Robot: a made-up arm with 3 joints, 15 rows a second.
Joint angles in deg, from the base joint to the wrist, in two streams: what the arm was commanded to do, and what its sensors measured. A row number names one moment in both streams.
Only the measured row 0 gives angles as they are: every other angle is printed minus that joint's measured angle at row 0.
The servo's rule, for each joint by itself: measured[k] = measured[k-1] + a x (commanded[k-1-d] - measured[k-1]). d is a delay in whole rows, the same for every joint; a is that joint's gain. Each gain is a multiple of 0.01, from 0.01 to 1. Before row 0 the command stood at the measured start. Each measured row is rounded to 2 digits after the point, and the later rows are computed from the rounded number. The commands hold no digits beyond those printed.
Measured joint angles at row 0:
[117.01 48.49 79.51]
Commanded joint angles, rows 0 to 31:
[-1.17 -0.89 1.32]
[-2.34 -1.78 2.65]
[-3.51 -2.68 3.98]
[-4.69 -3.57 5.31]
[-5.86 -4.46 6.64]
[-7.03 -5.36 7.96]
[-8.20 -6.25 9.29]
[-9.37 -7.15 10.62]
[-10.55 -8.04 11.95]
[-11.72 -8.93 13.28]
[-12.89 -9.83 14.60]
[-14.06 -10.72 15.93]
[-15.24 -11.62 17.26]
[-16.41 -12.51 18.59]
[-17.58 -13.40 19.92]
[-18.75 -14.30 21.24]
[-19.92 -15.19 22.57]
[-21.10 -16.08 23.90]
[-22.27 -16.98 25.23]
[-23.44 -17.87 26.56]
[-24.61 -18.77 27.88]
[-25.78 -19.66 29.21]
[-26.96 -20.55 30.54]
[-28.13 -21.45 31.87]
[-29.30 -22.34 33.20]
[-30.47 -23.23 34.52]
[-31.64 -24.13 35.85]
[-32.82 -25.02 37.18]
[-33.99 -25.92 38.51]
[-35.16 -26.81 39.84]
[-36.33 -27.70 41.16]
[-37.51 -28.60 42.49]
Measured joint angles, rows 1 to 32:
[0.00 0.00 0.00]
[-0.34 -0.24 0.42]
[-0.92 -0.66 1.13]
[-1.67 -1.21 2.04]
[-2.55 -1.85 3.09]
[-3.51 -2.55 4.23]
[-4.53 -3.31 5.42]
[-5.59 -4.10 6.66]
[-6.69 -4.92 7.93]
[-7.81 -5.76 9.22]
[-8.94 -6.62 10.52]
[-10.09 -7.49 11.83]
[-11.24 -8.36 13.14]
[-12.40 -9.24 14.46]
[-13.56 -10.12 15.78]
[-14.73 -11.01 17.10]
[-15.90 -11.90 18.42]
[-17.07 -12.79 19.75]
[-18.24 -13.68 21.08]
[-19.41 -14.57 22.41]
[-20.58 -15.46 23.74]
[-21.75 -16.35 25.06]
[-22.92 -17.24 26.39]
[-24.09 -18.13 27.72]
[-25.26 -19.03 29.05]
[-26.43 -19.92 30.38]
[-27.60 -20.81 31.70]
[-28.77 -21.71 33.03]
[-29.94 -22.60 34.36]
[-31.11 -23.50 35.69]
[-32.28 -24.39 37.02]
[-33.45 -25.28 38.34]
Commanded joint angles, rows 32 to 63:
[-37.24 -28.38 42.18]
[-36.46 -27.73 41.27]
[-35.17 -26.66 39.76]
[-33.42 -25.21 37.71]
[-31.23 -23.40 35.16]
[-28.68 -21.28 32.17]
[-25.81 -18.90 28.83]
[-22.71 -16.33 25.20]
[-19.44 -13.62 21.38]
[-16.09 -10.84 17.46]
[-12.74 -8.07 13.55]
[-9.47 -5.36 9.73]
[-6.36 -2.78 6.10]
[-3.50 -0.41 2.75]
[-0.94 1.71 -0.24]
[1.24 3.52 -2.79]
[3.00 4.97 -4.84]
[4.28 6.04 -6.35]
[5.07 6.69 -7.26]
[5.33 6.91 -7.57]
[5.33 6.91 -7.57]
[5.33 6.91 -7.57]
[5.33 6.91 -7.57]
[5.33 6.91 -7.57]
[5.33 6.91 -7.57]
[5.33 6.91 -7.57]
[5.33 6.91 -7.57]
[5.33 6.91 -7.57]
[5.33 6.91 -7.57]
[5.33 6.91 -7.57]
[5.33 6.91 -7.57]
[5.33 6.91 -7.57]
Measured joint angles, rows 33 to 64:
[-34.63 -26.18 39.67]
[-35.39 -26.77 40.47]
[-35.70 -27.03 40.73]
[-35.55 -26.93 40.42]
[-34.93 -26.47 39.55]
[-33.86 -25.64 38.15]
[-32.36 -24.46 36.24]
[-30.46 -22.96 33.87]
[-28.21 -21.17 31.10]
[-25.67 -19.13 27.99]
[-22.89 -16.89 24.62]
[-19.95 -14.51 21.08]
[-16.91 -12.04 17.45]
[-13.85 -9.54 13.82]
[-10.85 -7.07 10.28]
[-7.98 -4.70 6.91]
[-5.31 -2.48 3.81]
[-2.90 -0.47 1.04]
[-0.82 1.29 -1.32]
[0.89 2.75 -3.22]
[2.18 3.87 -4.61]
[3.09 4.69 -5.56]
[3.74 5.29 -6.20]
[4.20 5.73 -6.64]
[4.53 6.05 -6.94]
[4.76 6.28 -7.14]
[4.93 6.45 -7.28]
[5.05 6.57 -7.37]
[5.13 6.66 -7.43]
[5.19 6.73 -7.47]
[5.23 6.78 -7.50]
[5.26 6.82 -7.52]

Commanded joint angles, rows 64 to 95:
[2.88 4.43 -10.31]
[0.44 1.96 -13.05]
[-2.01 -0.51 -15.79]
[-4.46 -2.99 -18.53]
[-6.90 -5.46 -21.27]
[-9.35 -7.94 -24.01]
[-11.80 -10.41 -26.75]
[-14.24 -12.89 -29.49]
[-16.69 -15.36 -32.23]
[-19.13 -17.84 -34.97]
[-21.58 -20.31 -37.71]
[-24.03 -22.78 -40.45]
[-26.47 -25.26 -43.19]
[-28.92 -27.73 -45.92]
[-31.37 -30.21 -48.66]
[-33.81 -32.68 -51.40]
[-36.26 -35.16 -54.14]
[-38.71 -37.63 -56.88]
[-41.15 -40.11 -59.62]
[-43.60 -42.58 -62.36]
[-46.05 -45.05 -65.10]
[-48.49 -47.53 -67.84]
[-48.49 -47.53 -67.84]
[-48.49 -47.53 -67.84]
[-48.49 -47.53 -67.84]
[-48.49 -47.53 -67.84]
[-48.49 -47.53 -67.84]
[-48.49 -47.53 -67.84]
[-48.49 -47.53 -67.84]
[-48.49 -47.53 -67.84]
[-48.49 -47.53 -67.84]
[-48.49 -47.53 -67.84]
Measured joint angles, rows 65 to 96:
[5.28 6.84 -7.54]
[4.58 6.19 -8.43]
[3.38 5.05 -9.91]
[1.82 3.55 -11.79]
[0.00 1.78 -13.95]
[-2.00 -0.17 -16.29]
[-4.13 -2.27 -18.76]
[-6.35 -4.47 -21.32]
[-8.64 -6.74 -23.93]
[-10.97 -9.07 -26.59]
[-13.34 -11.44 -29.27]
[-15.73 -13.83 -31.97]
[-18.14 -16.25 -34.68]
[-20.56 -18.68 -37.40]
[-22.98 -21.12 -40.13]
[-25.41 -23.57 -42.86]
[-27.85 -26.03 -45.59]
[-30.29 -28.50 -48.33]
[-32.73 -30.97 -51.07]
[-35.17 -33.44 -53.81]
[-37.61 -35.91 -56.55]
[-40.06 -38.38 -59.29]
[-42.50 -40.85 -62.03]
[-44.24 -42.65 -63.89]
[-45.47 -43.97 -65.15]
[-46.35 -44.93 -66.01]
[-46.97 -45.63 -66.60]
[-47.41 -46.14 -67.00]
[-47.72 -46.52 -67.27]
[-47.94 -46.79 -67.45]
[-48.10 -46.99 -67.57]
[-48.21 -47.14 -67.66]

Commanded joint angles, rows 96 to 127:
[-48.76 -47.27 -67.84]
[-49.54 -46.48 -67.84]
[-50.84 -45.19 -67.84]
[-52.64 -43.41 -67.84]
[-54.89 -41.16 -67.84]
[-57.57 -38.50 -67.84]
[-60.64 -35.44 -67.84]
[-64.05 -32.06 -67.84]
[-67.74 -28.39 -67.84]
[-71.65 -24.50 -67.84]
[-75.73 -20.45 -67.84]
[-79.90 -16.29 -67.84]
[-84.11 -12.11 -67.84]
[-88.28 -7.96 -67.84]
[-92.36 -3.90 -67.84]
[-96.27 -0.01 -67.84]
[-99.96 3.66 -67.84]
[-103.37 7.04 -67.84]
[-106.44 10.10 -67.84]
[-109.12 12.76 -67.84]
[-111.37 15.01 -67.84]
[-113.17 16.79 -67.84]
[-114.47 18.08 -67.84]
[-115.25 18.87 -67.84]
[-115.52 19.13 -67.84]
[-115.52 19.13 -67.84]
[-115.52 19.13 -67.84]
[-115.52 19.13 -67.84]
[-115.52 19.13 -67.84]
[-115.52 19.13 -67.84]
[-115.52 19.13 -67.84]
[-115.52 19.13 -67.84]
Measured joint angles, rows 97 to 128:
[-48.29 -47.25 -67.72]
[-48.43 -47.26 -67.76]
[-48.75 -47.05 -67.79]
[-49.36 -46.55 -67.81]
[-50.31 -45.70 -67.82]
[-51.64 -44.47 -67.83]
[-53.36 -42.86 -67.83]
[-55.47 -40.86 -67.83]
[-57.96 -38.48 -67.83]
[-60.80 -35.76 -67.83]
[-63.95 -32.72 -67.83]
[-67.37 -29.41 -67.83]
[-71.00 -25.87 -67.83]
[-74.80 -22.15 -67.83]
[-78.71 -18.32 -67.83]
[-82.67 -14.43 -67.83]
[-86.61 -10.54 -67.83]
[-90.48 -6.71 -67.83]
[-94.22 -3.00 -67.83]
[-97.76 0.54 -67.83]
[-101.05 3.84 -67.83]
[-104.04 6.86 -67.83]
[-106.69 9.54 -67.83]
[-108.95 11.85 -67.83]
[-110.78 13.75 -67.83]
[-112.15 15.20 -67.83]
[-113.13 16.26 -67.83]
[-113.82 17.03 -67.83]
[-114.31 17.60 -67.83]
[-114.66 18.01 -67.83]
[-114.91 18.31 -67.83]
[-115.09 18.53 -67.83]

